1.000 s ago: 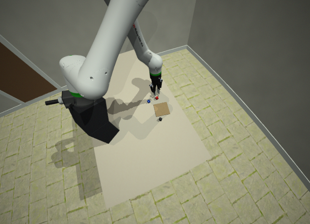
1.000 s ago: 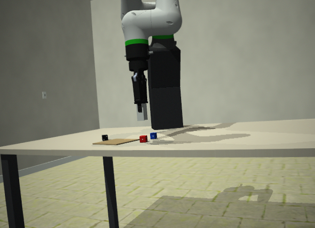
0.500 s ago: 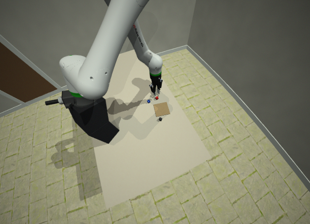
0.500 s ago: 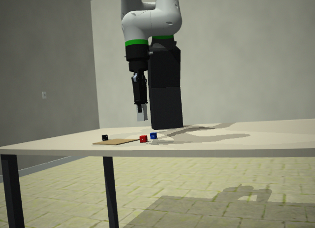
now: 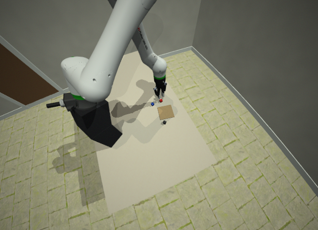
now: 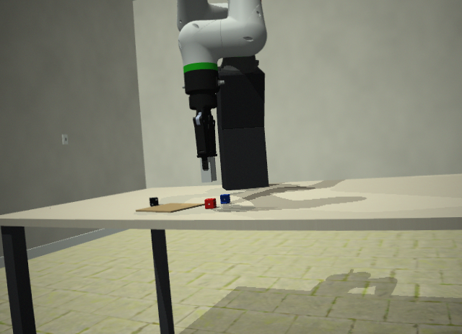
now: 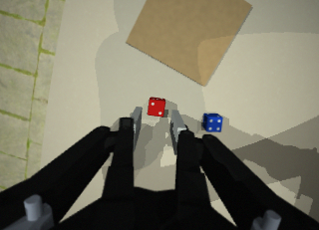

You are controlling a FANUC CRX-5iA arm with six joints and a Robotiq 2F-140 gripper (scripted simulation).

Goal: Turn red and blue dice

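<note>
The red die is 90 mm below my hand. Round my hand: blue die (90 mm behind, 90 mm below); black die (80 mm behind, 230 mm to the right, 90 mm below); brown mat (20 mm behind, 140 mm to the right, 100 mm below).
</note>
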